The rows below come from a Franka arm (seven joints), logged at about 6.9 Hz.
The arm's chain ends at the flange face. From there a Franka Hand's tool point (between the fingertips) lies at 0.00 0.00 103.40 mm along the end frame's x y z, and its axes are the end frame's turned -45 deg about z.
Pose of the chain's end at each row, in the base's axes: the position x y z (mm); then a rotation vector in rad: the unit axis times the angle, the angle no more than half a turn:
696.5 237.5 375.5 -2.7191 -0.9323 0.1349
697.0 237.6 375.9 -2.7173 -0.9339 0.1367
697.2 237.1 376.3 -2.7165 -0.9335 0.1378
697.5 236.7 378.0 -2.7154 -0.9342 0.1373
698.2 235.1 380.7 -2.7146 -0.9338 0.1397
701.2 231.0 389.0 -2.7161 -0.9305 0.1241
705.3 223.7 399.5 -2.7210 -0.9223 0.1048
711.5 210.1 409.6 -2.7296 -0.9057 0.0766
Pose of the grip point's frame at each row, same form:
678.8 259.9 276.1 -2.1459 -1.8936 -0.0215
679.1 260.1 276.6 -2.1434 -1.8941 -0.0204
679.2 259.6 277.0 -2.1427 -1.8933 -0.0198
679.5 259.3 278.7 -2.1415 -1.8937 -0.0206
680.0 257.7 281.5 -2.1406 -1.8927 -0.0188
684.0 254.0 289.7 -2.1457 -1.8924 -0.0334
689.6 247.1 300.0 -2.1564 -1.8894 -0.0506
697.9 234.1 309.9 -2.1752 -1.8813 -0.0758

